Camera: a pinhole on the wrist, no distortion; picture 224 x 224 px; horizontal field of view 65.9 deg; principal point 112.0 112.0 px. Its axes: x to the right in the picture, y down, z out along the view. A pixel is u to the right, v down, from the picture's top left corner.
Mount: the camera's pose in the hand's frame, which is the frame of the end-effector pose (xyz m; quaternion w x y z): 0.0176 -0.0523 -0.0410 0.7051 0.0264 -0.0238 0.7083
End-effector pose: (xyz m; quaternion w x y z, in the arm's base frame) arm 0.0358 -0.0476 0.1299 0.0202 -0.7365 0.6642 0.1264
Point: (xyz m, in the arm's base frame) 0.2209 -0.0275 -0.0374
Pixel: outside the picture
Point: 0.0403 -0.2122 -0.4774
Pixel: 119 34
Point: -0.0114 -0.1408 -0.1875
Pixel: 158 41
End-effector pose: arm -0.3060 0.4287 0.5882 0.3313 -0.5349 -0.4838 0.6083
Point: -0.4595 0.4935 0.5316
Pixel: 192 19
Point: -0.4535 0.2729 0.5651
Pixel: 211 212
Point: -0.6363 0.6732 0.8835
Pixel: outside the picture
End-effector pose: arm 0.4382 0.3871 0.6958 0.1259 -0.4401 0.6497 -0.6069
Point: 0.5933 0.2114 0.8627
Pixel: 22 54
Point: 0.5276 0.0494 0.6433
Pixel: 177 32
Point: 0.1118 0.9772 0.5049
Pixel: behind the camera
